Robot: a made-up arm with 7 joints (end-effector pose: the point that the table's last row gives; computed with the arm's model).
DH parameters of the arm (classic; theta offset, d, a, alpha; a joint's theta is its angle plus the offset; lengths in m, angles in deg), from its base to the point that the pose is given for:
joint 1: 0 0.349 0 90
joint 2: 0 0.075 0 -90
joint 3: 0 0.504 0.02 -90
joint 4: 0 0.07 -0.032 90
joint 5: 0 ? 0 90
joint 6: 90 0.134 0.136 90
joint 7: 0 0.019 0 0
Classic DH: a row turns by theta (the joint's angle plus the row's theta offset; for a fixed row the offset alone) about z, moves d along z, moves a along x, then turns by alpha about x.
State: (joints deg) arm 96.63 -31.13 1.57 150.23 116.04 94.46 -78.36
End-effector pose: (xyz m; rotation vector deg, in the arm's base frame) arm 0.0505 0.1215 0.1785 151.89 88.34 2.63
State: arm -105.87 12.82 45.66 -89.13 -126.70 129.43 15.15
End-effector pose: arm -0.0837 0.6544 0.6647 -79.60 -4.85 -13.46
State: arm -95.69 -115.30 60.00 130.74 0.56 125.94 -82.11
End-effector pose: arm 0.3252 -0.1502 -0.0537 -128.93 29.85 -76.08
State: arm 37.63 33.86 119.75 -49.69 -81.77 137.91 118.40
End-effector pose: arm 0.1081 -0.6310 0.9785 84.55 1.77 11.58
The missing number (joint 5, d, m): 0.587
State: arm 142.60 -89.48 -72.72 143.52 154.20 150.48 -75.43
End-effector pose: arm 0.0982 0.2292 0.1361 69.96 -21.28 98.84
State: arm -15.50 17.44 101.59 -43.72 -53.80 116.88 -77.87
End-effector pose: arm -0.3663 -0.5163 1.0636 -20.08 -81.64 116.24
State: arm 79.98 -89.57 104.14 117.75 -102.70 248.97 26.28
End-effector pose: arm -0.3989 0.5052 0.4739 25.16 81.65 46.73
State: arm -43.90 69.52 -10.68 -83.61 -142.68 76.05 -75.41
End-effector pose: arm -0.3208 0.7091 0.0234 -9.09 -168.41 -17.78
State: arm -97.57 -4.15 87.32 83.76 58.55 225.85 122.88
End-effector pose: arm 0.4358 -0.0409 0.7818 81.35 -20.50 -78.43
